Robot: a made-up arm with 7 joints.
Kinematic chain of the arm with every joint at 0, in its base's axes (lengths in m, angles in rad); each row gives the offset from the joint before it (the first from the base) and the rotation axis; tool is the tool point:
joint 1: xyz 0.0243 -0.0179 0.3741 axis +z
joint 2: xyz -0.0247 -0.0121 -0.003 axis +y
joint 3: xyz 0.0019 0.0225 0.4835 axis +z
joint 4: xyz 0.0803 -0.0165 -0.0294 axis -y
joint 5: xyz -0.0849 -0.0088 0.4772 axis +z
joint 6: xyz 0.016 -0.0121 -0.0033 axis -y
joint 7: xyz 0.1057 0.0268 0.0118 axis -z
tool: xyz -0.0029 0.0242 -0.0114
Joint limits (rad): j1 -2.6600..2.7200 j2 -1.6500..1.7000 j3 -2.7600..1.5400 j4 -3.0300..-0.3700 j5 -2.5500..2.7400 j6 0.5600..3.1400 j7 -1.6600..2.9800
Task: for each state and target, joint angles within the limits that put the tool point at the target. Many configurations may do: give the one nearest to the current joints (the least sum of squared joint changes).
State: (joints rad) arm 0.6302 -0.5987 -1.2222 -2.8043 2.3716 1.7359 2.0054
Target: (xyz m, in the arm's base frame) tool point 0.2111 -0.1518 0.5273
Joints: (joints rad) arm 0.3063 -1.3474 -0.6989 -2.9743 2.3669 1.6917 2.0927
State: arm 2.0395 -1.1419 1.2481 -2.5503 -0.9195 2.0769 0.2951
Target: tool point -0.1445 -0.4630 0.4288
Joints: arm 2.6938 -1.2158 1.3938 -2.5436 -0.9325 2.1843 0.2625
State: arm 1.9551 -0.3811 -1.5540 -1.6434 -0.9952 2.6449 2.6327
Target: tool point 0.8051 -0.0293 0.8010
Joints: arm 2.2511 -0.7002 -1.7713 -1.4866 -0.9349 2.4688 2.6146
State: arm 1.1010 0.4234 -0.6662 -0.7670 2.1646 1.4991 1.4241
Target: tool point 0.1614 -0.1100 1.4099
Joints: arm 0.9589 -0.3446 -0.4380 -0.7815 2.1093 1.3612 1.4172
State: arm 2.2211 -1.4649 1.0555 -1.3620 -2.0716 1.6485 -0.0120
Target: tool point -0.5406 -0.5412 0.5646
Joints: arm 1.7378 -1.5291 1.3677 -1.7432 -2.0436 1.7183 -0.0042
